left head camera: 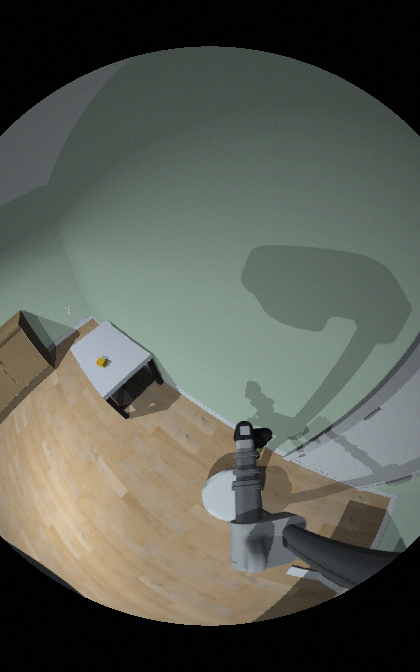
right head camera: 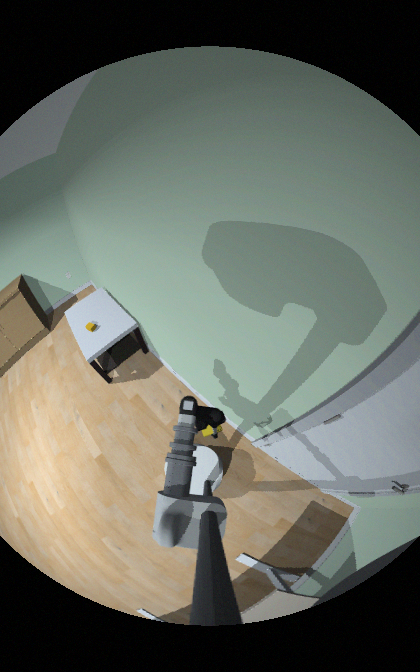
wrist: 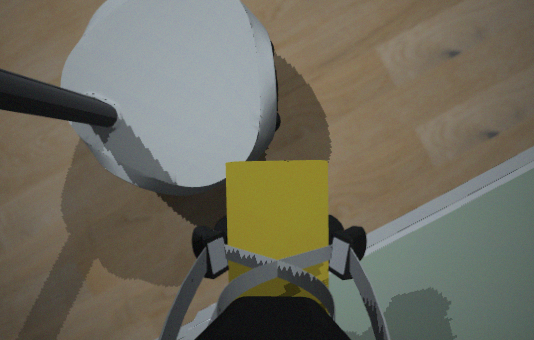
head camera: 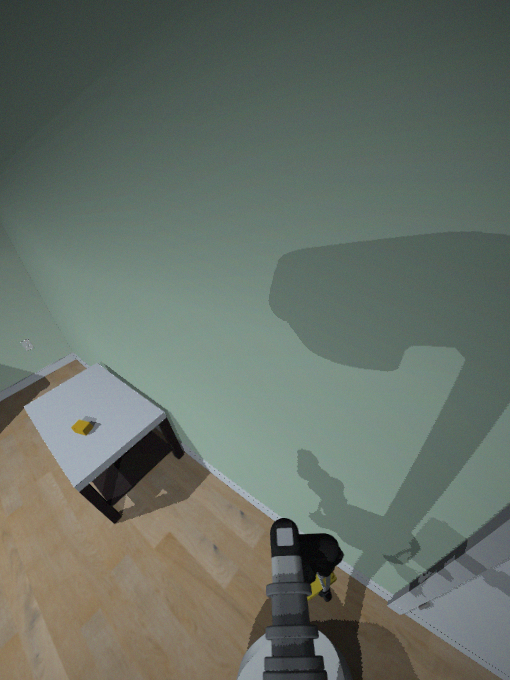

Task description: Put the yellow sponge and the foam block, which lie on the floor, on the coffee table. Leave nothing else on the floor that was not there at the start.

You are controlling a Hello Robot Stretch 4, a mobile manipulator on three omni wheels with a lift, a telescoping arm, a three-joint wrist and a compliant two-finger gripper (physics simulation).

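Frame: origin at the robot's base, x right, y ahead, z up, level; metres.
Seen in the pictures: gripper, fingertip midpoint: [right head camera: 211, 428] [wrist: 278, 234] [head camera: 316, 579]; robot's base, origin of the base link: [left head camera: 231, 493] [right head camera: 194, 469] [wrist: 193, 99].
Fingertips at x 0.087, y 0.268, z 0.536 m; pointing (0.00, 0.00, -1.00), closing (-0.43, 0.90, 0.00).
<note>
Pixels of each thing's middle, then the offset from my fingertips to it. Level surfaces: height alone.
- yellow sponge, body centre: [wrist: 278, 234] [head camera: 315, 578] [right head camera: 210, 427] dx -0.005, dy -0.002, dz +0.022 m
- coffee table, its level: dz -0.114 m
- orange-yellow foam block, body centre: [head camera: 82, 427] [left head camera: 101, 362] [right head camera: 90, 326] dx -1.186, dy +0.679, dz -0.091 m
My gripper [head camera: 324, 585] [right head camera: 215, 430] [wrist: 278, 234] is shut on the yellow sponge [head camera: 315, 590] [right head camera: 207, 431] [wrist: 277, 200], a flat yellow rectangle held between the two fingertips, above the floor and close to my base. In the left head camera view the wrist mostly hides the sponge. The coffee table [head camera: 112, 389] [left head camera: 120, 345] [right head camera: 107, 309], with a white top and dark legs, stands at the left by the green wall, apart from the gripper. An orange-yellow foam block [head camera: 82, 427] [left head camera: 102, 362] [right head camera: 91, 327] lies on its top.
My round white base [wrist: 175, 60] is beside the held sponge. The green wall [head camera: 230, 384] with its skirting runs close by. A white door [right head camera: 320, 450] is at the right. A brown cabinet [left head camera: 25, 365] [right head camera: 20, 320] stands left of the coffee table. Part of a desk [right head camera: 280, 606] shows at the bottom.
</note>
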